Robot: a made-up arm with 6 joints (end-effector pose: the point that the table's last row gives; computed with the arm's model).
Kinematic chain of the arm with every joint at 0, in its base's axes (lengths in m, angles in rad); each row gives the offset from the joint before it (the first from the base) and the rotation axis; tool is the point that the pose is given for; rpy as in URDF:
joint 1: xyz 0 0 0.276 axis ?
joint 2: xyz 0 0 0 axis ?
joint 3: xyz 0.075 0 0.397 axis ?
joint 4: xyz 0.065 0 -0.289 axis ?
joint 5: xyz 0 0 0 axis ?
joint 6: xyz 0.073 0 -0.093 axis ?
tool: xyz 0 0 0 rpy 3.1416 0 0
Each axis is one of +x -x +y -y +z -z.
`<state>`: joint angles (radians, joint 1 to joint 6).
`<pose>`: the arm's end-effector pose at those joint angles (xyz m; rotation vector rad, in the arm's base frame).
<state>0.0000 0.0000 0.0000 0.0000 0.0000 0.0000</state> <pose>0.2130 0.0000 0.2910 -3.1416 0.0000 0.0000</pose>
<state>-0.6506 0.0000 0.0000 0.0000 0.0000 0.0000</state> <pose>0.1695 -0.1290 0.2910 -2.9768 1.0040 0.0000</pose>
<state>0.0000 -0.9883 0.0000 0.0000 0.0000 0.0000</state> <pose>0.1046 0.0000 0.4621 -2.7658 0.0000 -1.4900</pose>
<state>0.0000 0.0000 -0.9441 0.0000 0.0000 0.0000</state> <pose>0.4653 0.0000 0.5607 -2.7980 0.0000 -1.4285</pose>
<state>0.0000 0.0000 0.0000 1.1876 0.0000 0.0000</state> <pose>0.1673 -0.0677 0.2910 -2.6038 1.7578 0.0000</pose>
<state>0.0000 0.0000 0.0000 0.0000 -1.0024 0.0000</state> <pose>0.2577 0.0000 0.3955 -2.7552 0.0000 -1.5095</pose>
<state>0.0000 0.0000 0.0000 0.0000 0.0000 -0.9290</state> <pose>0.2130 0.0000 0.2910 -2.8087 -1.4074 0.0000</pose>
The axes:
joint 1: +z
joint 2: +y
joint 3: +y
joint 4: -z
joint 5: +y
joint 6: -z

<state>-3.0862 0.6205 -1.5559 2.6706 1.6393 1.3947</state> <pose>-0.6647 -0.0813 0.4669 0.7841 0.0066 -1.4494</pose>
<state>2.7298 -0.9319 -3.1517 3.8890 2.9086 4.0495</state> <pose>0.5075 -0.1530 0.5922 -0.7597 -2.2553 -0.3007</pose>
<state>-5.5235 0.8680 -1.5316 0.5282 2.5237 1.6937</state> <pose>0.3107 0.3740 0.2538 1.1812 -0.5803 -1.1556</pose>
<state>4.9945 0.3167 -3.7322 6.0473 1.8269 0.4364</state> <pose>0.0155 -0.1444 0.9644 0.9736 -1.5440 1.6113</pose>
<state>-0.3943 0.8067 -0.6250 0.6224 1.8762 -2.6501</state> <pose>0.2596 -0.0381 0.1758 -0.8363 -0.7579 -0.4029</pose>
